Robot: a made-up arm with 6 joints.
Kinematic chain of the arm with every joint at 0, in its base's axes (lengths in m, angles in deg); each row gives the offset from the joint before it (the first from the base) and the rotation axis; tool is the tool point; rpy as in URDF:
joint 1: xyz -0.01 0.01 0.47 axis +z
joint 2: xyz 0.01 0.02 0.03 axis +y
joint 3: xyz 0 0 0.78 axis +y
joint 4: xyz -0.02 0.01 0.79 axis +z
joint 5: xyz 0.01 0 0.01 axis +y
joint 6: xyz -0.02 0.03 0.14 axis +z
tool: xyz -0.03 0.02 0.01 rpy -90 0 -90
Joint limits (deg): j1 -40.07..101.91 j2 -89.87..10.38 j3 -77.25..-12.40 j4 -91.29..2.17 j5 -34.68..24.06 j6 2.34..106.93
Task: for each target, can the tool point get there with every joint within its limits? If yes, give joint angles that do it. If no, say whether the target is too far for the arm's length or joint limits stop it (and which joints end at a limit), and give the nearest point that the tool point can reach.
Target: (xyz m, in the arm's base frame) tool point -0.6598 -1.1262 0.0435
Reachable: yes | joints 63.86 -68.76 -70.51 -62.98 -5.51 67.44
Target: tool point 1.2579 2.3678 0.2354
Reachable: no: too far | nearest point -0.7916 0.8706 -0.0516 | short by 2.554 m
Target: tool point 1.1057 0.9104 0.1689
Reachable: no: joint limits stop it (at a limit: joint 1, joint 2, joint 3, joint 5) | nearest point -0.5947 0.6718 -0.3899 | short by 1.806 m
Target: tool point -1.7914 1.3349 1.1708
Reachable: no: too far | nearest point -1.3330 0.9940 0.9990 | short by 0.597 m
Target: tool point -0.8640 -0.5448 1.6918
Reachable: yes | joints 39.36 -15.81 -41.11 -46.62 -21.71 51.71
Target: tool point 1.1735 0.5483 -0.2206
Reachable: no: joint limits stop it (at a limit: joint 1, joint 2, joint 3, joint 4, joint 5) | nearest point 0.1352 -0.8195 -0.4031 | short by 1.727 m
